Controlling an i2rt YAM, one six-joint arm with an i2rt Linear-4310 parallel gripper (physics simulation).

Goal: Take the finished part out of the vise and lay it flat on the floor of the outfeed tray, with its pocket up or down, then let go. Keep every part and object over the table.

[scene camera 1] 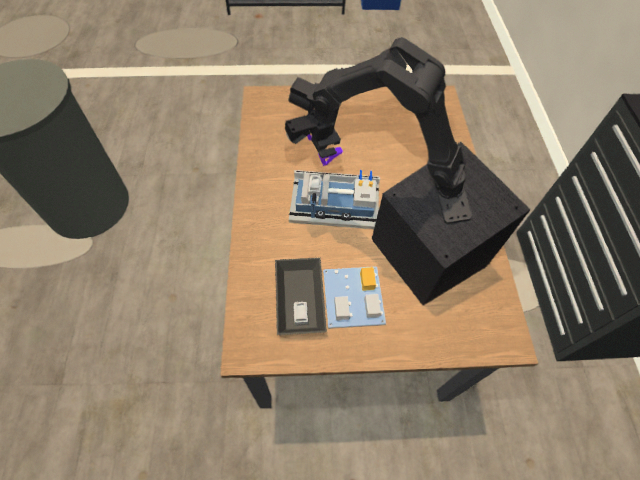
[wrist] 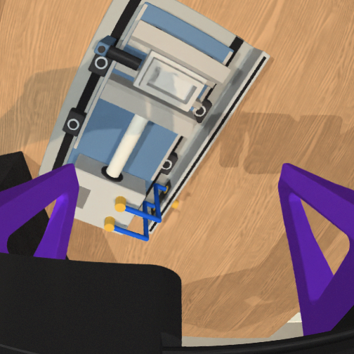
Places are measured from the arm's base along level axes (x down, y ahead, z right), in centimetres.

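Where they show: gripper, between the fingertips: (scene camera 1: 318, 152); arm's base, origin of its link: (scene camera 1: 450, 189).
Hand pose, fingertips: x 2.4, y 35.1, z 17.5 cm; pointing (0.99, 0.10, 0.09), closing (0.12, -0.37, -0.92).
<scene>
Things, the pixels of their top centre, and the offset from my fingertips. "*": a spot on its surface instead. Level surfaces: height alone.
- finished part, centre of its top: (scene camera 1: 315, 181) dx +14.9, dy +0.6, dz +1.1 cm
- vise, centre of its top: (scene camera 1: 336, 185) dx +16.4, dy -6.4, dz +0.2 cm
- dark outfeed tray, a spot on its surface: (scene camera 1: 299, 277) * dx +25.1, dy +7.1, dz -28.2 cm
- light grey pocketed part, centre of its top: (scene camera 1: 300, 310) dx +21.7, dy +7.3, dz -40.4 cm
- light blue board, a spot on its surface: (scene camera 1: 356, 291) * dx +25.5, dy -10.1, dz -33.7 cm
- orange block, centre of its top: (scene camera 1: 368, 276) dx +22.0, dy -13.8, dz -30.6 cm
- wooden table, height of its surface: dx +26.4 cm
The finished part (scene camera 1: 314, 183) (wrist: 171, 82), a light grey block with a rectangular pocket facing up, sits between the jaws of the vise (scene camera 1: 336, 210) (wrist: 97, 127). A dark clamp arm reaches to the part's edge in the wrist view. My gripper (scene camera 1: 321, 148) (wrist: 177, 174) is open and empty, with purple fingers wide apart. It is above the table, behind the vise in the scene view. The dark outfeed tray (scene camera 1: 299, 277) stands in front of the vise, with another light grey pocketed part (scene camera 1: 300, 312) lying at its near end.
A light blue board (scene camera 1: 356, 291) with two grey blocks and an orange block (scene camera 1: 368, 278) lies right of the tray. Blue nozzles (wrist: 152, 212) stick up from the vise's right end. The black robot base (scene camera 1: 413, 258) stands close to the vise's right side on the wooden table (scene camera 1: 258, 351).
</scene>
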